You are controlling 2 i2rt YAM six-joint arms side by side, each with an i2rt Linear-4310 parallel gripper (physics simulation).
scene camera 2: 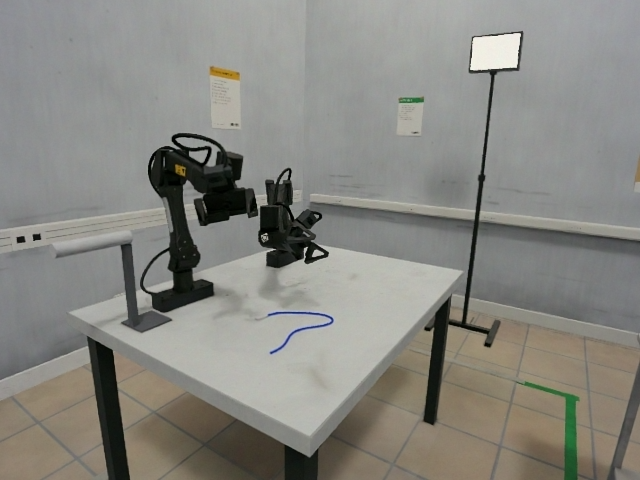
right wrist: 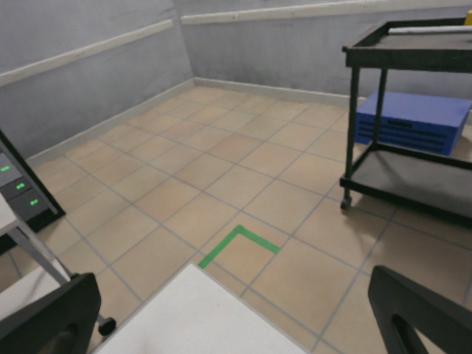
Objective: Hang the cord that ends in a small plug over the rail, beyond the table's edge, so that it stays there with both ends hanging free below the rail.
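Places are measured from the left arm's base along level axes (x back, y right, z up), in metres.
Where they show: left gripper, fingertip midpoint: [scene camera 2: 322, 246]; right gripper, fingertip midpoint: [scene camera 2: 226, 219] [right wrist: 234, 282]; left arm's base at its link origin: [scene camera 2: 285, 251]; right arm's base at its link origin: [scene camera 2: 183, 291].
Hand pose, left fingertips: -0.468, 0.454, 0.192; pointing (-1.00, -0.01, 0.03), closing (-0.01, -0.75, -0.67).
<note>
Things, the pixels of their top centre, and the offset from my left fingertips, as dx, dy, dz. "*": a spot on its surface instead. Level surfaces: height alone.
- blue cord at a spot on its surface: [scene camera 2: 297, 312] * +0.100, -0.026, -0.233
- small pale plug at its top centre: [scene camera 2: 261, 315] +0.167, +0.063, -0.230
- light grey rail at its top centre: [scene camera 2: 92, 236] +0.421, +0.403, +0.040
- rail's post at its top centre: [scene camera 2: 126, 243] +0.421, +0.318, +0.004
- flat plate at a spot on its surface: [scene camera 2: 147, 321] * +0.410, +0.282, -0.232
- white table at its surface level: dz -0.238
The blue cord [scene camera 2: 297, 312] lies on the table in a loose bend that opens to the left. A small pale plug [scene camera 2: 260, 317] is at its upper left end; its other end lies nearer the front. The light grey rail [scene camera 2: 93, 243] is at the left, on a dark post, and extends out beyond the table's edge; no cord hangs on it. My right gripper [scene camera 2: 228, 207] [right wrist: 234, 282] is open and empty, raised above the table between the rail and the cord. My left gripper [scene camera 2: 317, 236] is open and empty, above the far part of the table, beyond the cord.
The rail's post [scene camera 2: 130, 284] stands on a flat plate [scene camera 2: 147, 321] at the left corner of the white table [scene camera 2: 248, 382], near the right arm's base [scene camera 2: 183, 297]. A lamp stand [scene camera 2: 478, 206] is behind the table. The right wrist view shows a black cart [right wrist: 410, 59] and a blue box [right wrist: 415, 112].
</note>
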